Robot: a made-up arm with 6 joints.
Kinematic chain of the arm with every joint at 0, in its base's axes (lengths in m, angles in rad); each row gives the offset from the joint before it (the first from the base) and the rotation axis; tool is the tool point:
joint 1: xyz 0 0 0.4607 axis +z
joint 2: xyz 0.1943 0 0 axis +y
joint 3: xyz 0 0 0.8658 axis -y
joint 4: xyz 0 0 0.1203 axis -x
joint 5: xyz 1.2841 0 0 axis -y
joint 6: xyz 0.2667 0 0 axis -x
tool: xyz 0 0 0
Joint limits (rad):
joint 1: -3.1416..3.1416
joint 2: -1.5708..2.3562
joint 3: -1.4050..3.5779
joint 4: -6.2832..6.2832
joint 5: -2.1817..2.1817
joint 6: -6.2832..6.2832
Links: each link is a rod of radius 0.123 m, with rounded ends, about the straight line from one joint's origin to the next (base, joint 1, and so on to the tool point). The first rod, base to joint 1, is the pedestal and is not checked.
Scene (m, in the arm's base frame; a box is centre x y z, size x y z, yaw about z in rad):
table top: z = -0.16
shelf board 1: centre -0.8 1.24 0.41 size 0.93 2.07 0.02 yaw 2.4
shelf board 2: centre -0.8 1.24 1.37 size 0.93 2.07 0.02 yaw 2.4
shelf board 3: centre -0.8 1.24 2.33 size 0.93 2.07 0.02 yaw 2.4
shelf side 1: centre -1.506 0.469 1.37 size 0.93 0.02 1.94 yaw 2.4
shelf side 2: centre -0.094 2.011 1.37 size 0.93 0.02 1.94 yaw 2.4
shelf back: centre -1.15 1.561 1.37 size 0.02 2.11 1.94 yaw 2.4
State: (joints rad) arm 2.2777 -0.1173 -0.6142 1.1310 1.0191 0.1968
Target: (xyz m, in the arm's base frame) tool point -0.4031 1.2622 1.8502
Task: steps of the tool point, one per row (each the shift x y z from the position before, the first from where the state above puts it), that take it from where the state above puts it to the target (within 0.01 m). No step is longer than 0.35 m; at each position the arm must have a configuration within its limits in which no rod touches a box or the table.
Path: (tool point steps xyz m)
1: 0.1874 -0.1671 0.1182
2: 0.1832 -0.1751 0.0338
3: 0.1654 -0.1584 -0.0446
4: 0.1395 -0.1182 -0.1074
5: 0.0150 0.1485 0.2619
6: 0.0787 0.1571 0.2626
7: 0.1444 0.1361 0.2549
8: 0.1983 0.0887 0.2383
9: -0.1668 0.2044 0.0220
10: -0.2513 0.1786 -0.0220

